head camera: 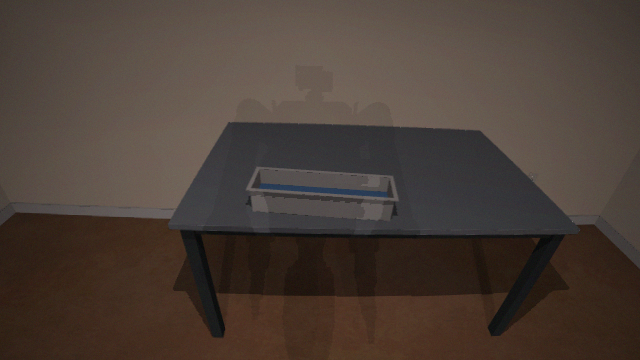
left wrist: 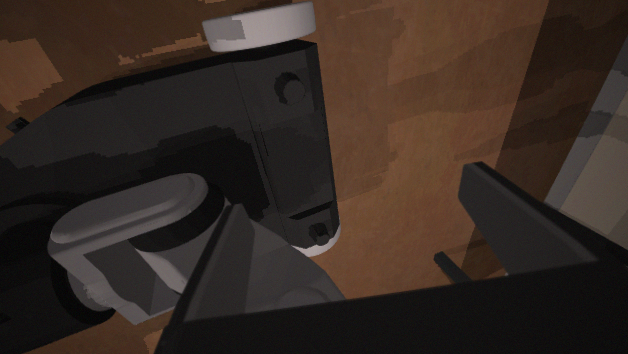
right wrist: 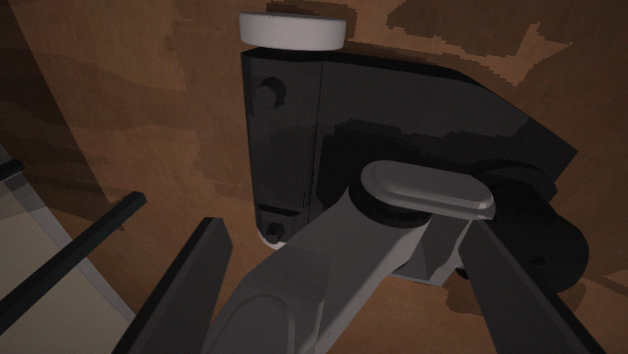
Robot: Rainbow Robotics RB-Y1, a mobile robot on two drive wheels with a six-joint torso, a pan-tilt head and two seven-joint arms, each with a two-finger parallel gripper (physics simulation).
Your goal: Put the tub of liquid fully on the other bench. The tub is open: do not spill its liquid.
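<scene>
The open tub (head camera: 322,205), long and light grey with blue liquid (head camera: 320,190) inside, stands upright near the front edge of a grey bench (head camera: 440,180), left of its middle, in the head view. Its long side runs nearly along the bench's front edge. My left gripper (left wrist: 351,199) is open and empty in the left wrist view. My right gripper (right wrist: 344,234) is open and empty in the right wrist view. Neither gripper shows in the head view, and both are apart from the tub. The other bench does not show in the head view.
The bench's dark legs (head camera: 204,285) (head camera: 525,287) stand on the brown floor (head camera: 100,290). A wall (head camera: 125,100) rises behind the bench, with my shadow on it. My dark wheeled base (left wrist: 295,145) (right wrist: 285,145) shows beside both grippers. Dark bench legs (left wrist: 450,266) (right wrist: 75,255) also show in the wrist views.
</scene>
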